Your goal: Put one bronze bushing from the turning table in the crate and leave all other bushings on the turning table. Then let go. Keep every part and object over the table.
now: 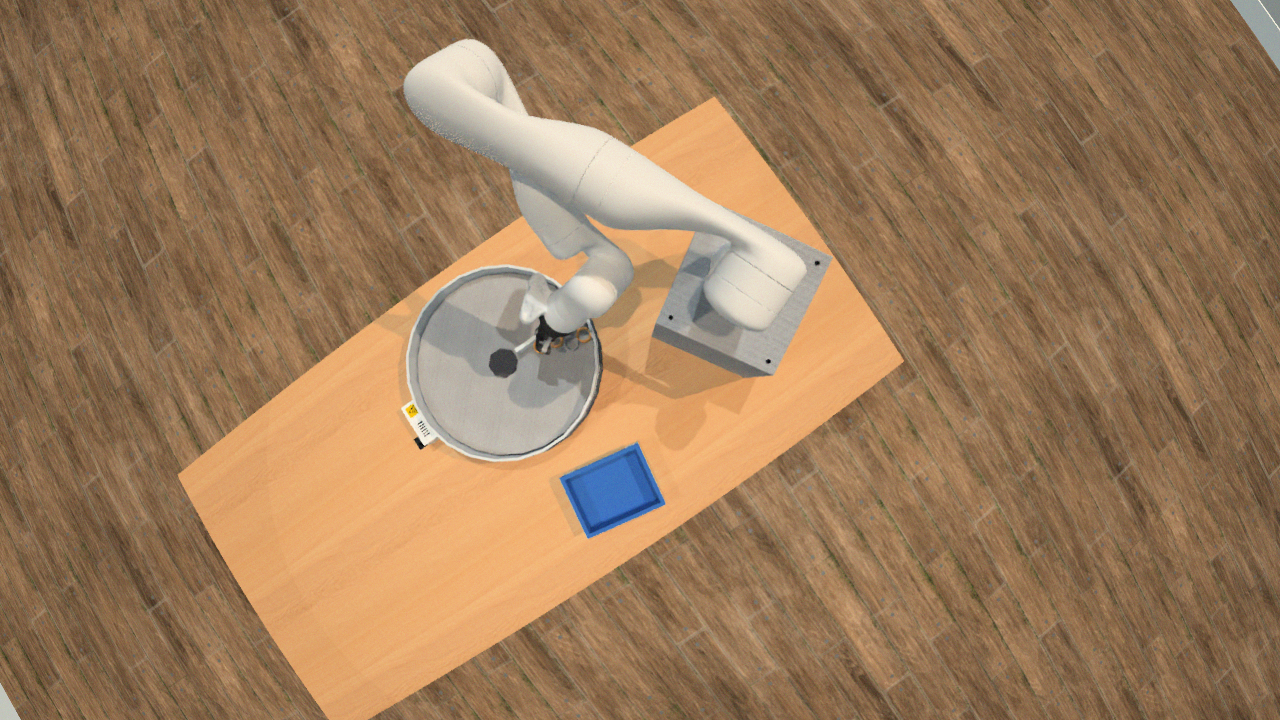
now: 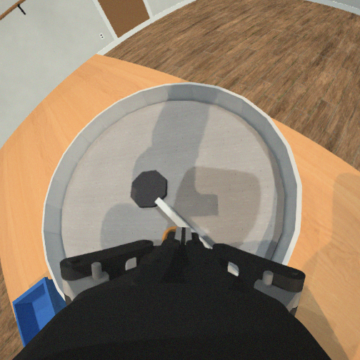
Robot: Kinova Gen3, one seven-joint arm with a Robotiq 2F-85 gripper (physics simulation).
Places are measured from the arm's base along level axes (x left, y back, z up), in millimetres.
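Pixels of known places: gripper, fingertip midpoint: [image 1: 539, 333].
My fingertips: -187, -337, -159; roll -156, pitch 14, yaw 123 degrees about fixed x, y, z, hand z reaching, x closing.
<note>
Behind a point stands the place of what it marks, as x, y, z.
The grey turning table [image 1: 465, 407] @[-199, -573, -229] [image 2: 232, 136] has a black hub [image 1: 503, 362] @[-210, -441, -221] [image 2: 148, 188] with a white bar [image 2: 175, 214] running out from it. My gripper [image 1: 546, 343] @[-187, -337, -160] [image 2: 183, 236] is low over the disc beside that bar, with its fingers shut together and nothing between them. A small sliver of a bronze bushing [image 2: 167, 234] shows just left of the fingertips; the rest of it is hidden under the gripper. The blue crate [image 1: 612, 490] @[160, -472, -277] [image 2: 33, 311] stands empty on the table beside the disc.
The wooden table [image 1: 357, 555] @[-144, -1046, -282] [image 2: 32, 150] carries the disc, the crate and the arm's grey base plate [image 1: 769, 345] @[142, -46, -35]. A small white box with a yellow label [image 1: 416, 422] @[-253, -679, -223] sits at the disc's rim. Wooden floor lies all around.
</note>
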